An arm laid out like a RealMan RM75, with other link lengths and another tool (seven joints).
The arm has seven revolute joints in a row. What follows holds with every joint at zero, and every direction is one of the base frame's.
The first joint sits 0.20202 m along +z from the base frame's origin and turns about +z.
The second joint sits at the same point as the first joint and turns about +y.
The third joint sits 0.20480 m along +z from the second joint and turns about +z.
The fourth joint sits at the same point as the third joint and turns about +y.
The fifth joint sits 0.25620 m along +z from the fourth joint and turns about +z.
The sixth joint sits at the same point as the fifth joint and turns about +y.
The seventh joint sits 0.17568 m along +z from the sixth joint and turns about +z.
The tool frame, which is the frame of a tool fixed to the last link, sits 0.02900 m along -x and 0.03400 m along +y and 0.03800 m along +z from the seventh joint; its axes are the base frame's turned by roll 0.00, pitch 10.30 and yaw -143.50 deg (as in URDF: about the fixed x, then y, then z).
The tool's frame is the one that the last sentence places.
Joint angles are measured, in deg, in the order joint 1, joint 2, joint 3, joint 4, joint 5, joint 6, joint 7. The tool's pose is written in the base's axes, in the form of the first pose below.
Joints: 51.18, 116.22, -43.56, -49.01, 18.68, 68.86, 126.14
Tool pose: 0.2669, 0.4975, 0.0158, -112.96, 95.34, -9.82
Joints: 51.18, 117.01, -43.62, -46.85, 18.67, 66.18, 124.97
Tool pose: 0.2720, 0.4980, 0.0026, -113.51, 94.77, -10.00
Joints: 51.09, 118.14, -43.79, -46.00, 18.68, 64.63, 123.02
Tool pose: 0.2723, 0.4979, -0.0093, -115.21, 93.13, -10.68
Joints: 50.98, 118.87, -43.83, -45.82, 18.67, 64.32, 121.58
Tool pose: 0.2717, 0.4966, -0.0163, -116.63, 92.08, -11.42
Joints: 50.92, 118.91, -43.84, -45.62, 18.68, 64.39, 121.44
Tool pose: 0.2727, 0.4954, -0.0179, -116.80, 92.24, -11.69
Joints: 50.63, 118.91, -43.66, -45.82, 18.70, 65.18, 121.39
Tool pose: 0.2748, 0.4922, -0.0182, -116.90, 92.97, -12.06
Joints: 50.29, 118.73, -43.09, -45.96, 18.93, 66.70, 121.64
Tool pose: 0.2780, 0.4867, -0.0185, -116.89, 94.90, -12.21
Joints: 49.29, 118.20, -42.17, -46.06, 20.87, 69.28, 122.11
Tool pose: 0.2829, 0.4766, -0.0200, -116.94, 99.22, -10.87
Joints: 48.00, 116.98, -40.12, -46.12, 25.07, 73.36, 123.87
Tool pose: 0.2847, 0.4636, -0.0197, -116.32, 107.21, -5.96
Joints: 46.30, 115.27, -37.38, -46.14, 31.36, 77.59, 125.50
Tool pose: 0.2819, 0.4530, -0.0147, -115.62, 115.59, 2.58
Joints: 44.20, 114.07, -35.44, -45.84, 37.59, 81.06, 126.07
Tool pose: 0.2788, 0.4427, -0.0122, -115.77, 121.91, 10.63
